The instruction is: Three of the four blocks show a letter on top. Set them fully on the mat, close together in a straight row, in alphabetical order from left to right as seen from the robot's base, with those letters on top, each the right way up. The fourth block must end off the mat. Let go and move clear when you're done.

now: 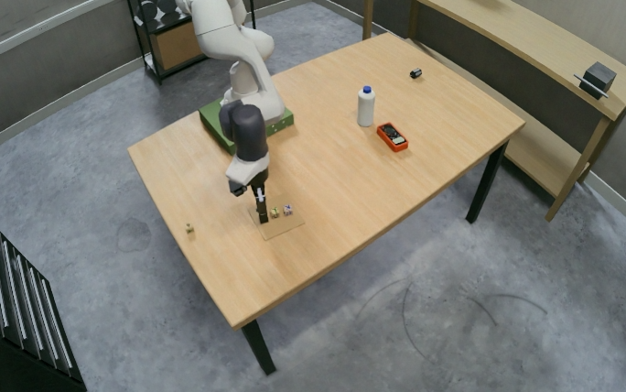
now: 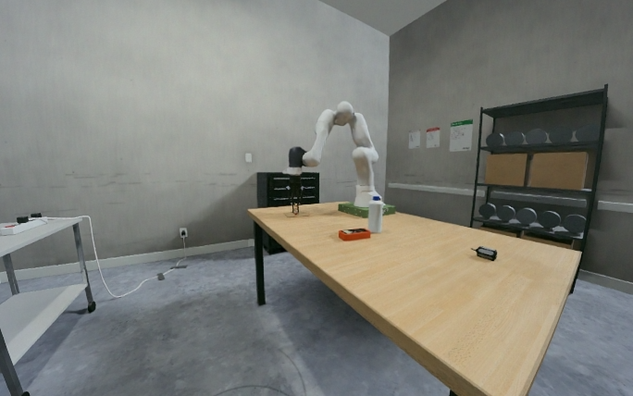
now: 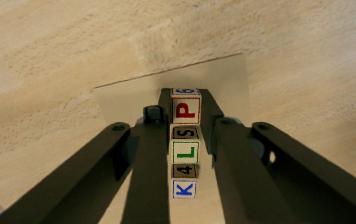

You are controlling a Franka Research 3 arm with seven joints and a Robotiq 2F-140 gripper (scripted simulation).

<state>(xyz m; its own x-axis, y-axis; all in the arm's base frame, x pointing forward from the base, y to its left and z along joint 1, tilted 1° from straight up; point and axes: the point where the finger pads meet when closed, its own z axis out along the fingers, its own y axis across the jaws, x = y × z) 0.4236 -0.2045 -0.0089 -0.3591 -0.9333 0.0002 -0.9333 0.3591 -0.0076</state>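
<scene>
The block is 40 mm to the left of my hand, 20 mm below it and 10 mm ahead of it. Also, from my hand: white bottle (560 mm to the left, 160 mm behind, 40 mm above); then tan mat (40 mm to the left, 40 mm below, 10 mm ahead); then orange meter (580 mm to the left, 20 mm below, 20 mm behind).
</scene>
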